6 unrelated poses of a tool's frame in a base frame.
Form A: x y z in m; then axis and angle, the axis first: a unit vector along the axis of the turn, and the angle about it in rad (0 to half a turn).
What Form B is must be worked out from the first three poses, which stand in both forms.
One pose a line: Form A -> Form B
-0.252 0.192 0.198 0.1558 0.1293 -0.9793 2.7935 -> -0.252 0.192 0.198 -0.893 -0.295 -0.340 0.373 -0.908 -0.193
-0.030 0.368 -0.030 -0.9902 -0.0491 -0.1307 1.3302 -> -0.030 0.368 -0.030 0.985 -0.090 0.146 0.164 0.240 -0.957
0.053 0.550 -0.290 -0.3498 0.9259 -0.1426 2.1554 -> 0.053 0.550 -0.290 -0.362 -0.622 -0.695 -0.384 0.779 -0.497
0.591 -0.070 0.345 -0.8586 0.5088 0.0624 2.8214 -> 0.591 -0.070 0.345 0.488 -0.832 -0.265 -0.871 -0.445 -0.208
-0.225 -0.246 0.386 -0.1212 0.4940 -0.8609 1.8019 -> -0.225 -0.246 0.386 -0.211 -0.912 -0.353 0.764 0.071 -0.641
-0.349 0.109 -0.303 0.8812 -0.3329 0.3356 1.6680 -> -0.349 0.109 -0.303 0.755 0.012 0.656 -0.656 0.025 0.754
